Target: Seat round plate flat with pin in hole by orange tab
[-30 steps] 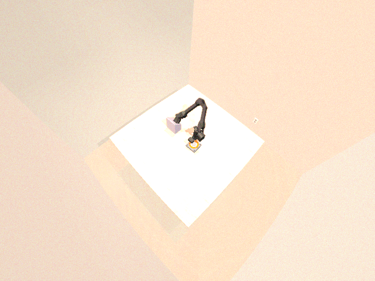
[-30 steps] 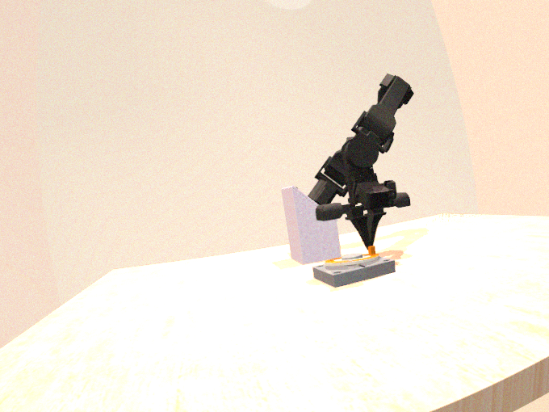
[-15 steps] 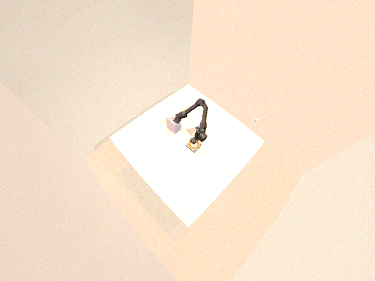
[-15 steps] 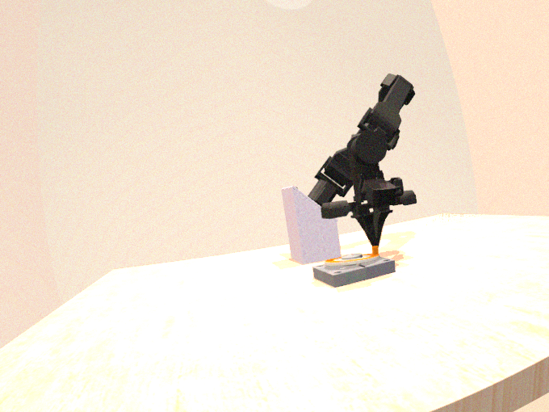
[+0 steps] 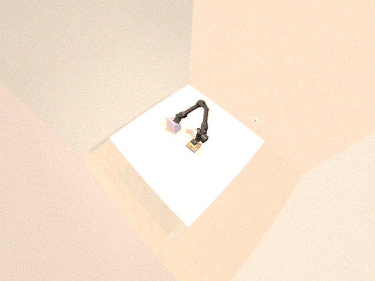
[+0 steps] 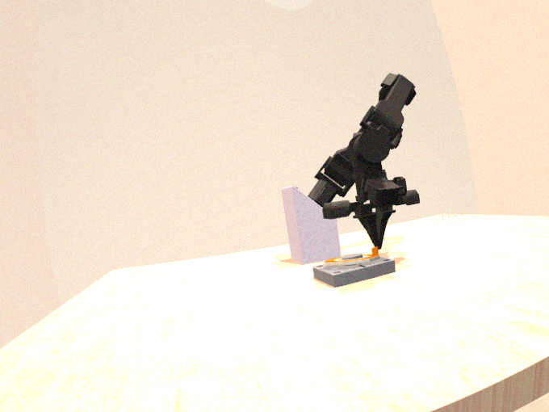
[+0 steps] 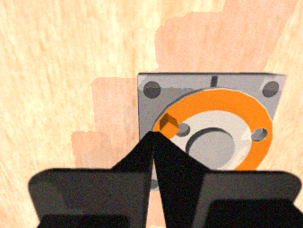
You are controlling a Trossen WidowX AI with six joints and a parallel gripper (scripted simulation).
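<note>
The round plate is 30 mm to the right of my gripper tip and 10 mm below it. From my gripper tip the other things lie so: grey square base: 50 mm to the right, 20 mm below, 20 mm behind.
</note>
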